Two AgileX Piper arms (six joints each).
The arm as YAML. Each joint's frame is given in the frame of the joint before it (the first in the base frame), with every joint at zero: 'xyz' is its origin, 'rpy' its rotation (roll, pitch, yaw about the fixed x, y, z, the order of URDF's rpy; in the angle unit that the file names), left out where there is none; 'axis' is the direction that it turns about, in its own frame. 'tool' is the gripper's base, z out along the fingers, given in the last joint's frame.
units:
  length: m
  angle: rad
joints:
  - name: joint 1
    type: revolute
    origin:
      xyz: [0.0, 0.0, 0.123]
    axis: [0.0, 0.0, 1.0]
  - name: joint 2
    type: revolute
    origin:
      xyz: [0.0, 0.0, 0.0]
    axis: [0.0, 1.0, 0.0]
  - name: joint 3
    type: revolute
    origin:
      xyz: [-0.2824, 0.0, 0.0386]
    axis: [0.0, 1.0, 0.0]
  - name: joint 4
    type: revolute
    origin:
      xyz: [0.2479, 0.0, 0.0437]
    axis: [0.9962, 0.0, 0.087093]
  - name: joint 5
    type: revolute
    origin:
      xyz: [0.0, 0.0, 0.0]
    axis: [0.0, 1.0, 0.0]
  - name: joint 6
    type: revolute
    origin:
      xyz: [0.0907, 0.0, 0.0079]
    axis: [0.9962, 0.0, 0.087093]
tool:
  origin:
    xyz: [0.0, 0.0, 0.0]
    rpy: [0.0, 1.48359, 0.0]
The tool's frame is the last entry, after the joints.
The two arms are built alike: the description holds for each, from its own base.
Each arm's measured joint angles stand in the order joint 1, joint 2, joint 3, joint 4, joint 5, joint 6.
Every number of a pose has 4 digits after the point.
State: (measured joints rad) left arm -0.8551 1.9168 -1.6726 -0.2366 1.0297 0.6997; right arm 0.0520 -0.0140 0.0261 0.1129 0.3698 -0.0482
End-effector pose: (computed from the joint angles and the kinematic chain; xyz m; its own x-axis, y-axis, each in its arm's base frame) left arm 0.2602 -0.3272 0.2758 -0.0770 0.9019 -0.4249 0.9923 0.1107 0.0551; right arm 0.0523 0.0064 0.1721 -0.2927 0.0419 -0.9553 -0.0743 0.9950 0.0664
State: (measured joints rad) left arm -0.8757 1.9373 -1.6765 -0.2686 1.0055 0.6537; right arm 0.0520 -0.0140 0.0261 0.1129 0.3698 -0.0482
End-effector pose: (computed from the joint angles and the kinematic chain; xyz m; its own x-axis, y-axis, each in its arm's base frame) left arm 0.2554 -0.3381 0.2697 -0.1225 0.8861 -0.4470 0.9896 0.1434 0.0131; right arm 0.0523 0.0064 0.1721 -0.2927 0.0419 -0.9553 -0.0743 0.9950 0.0664
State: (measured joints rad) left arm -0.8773 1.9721 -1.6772 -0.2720 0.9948 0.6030; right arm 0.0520 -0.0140 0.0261 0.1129 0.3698 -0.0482
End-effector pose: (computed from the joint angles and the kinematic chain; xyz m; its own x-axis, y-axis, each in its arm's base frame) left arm 0.2585 -0.3431 0.2554 -0.1817 0.8846 -0.4295 0.9815 0.1902 -0.0235; right arm 0.0523 0.0064 0.1721 -0.2927 0.0419 -0.9553 -0.0743 0.9950 0.0664
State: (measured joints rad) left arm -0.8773 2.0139 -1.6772 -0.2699 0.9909 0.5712; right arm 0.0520 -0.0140 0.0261 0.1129 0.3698 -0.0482
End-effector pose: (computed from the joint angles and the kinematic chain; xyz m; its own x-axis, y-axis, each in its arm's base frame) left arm 0.2622 -0.3472 0.2375 -0.2226 0.8907 -0.3964 0.9741 0.2201 -0.0524; right arm 0.0523 0.0064 0.1721 -0.2927 0.0419 -0.9553 -0.0743 0.9950 0.0664
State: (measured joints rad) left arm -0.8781 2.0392 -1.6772 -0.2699 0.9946 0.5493; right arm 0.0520 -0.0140 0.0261 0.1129 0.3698 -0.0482
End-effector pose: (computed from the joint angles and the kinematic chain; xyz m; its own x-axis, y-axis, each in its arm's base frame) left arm 0.2634 -0.3493 0.2263 -0.2495 0.8945 -0.3710 0.9681 0.2394 -0.0738; right arm 0.0523 0.0064 0.1721 -0.2927 0.0419 -0.9553 -0.0743 0.9950 0.0664
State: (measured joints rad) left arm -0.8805 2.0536 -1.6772 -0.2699 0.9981 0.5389; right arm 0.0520 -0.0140 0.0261 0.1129 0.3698 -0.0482
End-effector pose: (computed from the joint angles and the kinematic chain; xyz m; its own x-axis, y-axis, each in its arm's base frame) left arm 0.2633 -0.3508 0.2200 -0.2607 0.8977 -0.3551 0.9653 0.2466 -0.0854; right arm 0.0523 0.0064 0.1721 -0.2927 0.0419 -0.9553 -0.0743 0.9950 0.0664
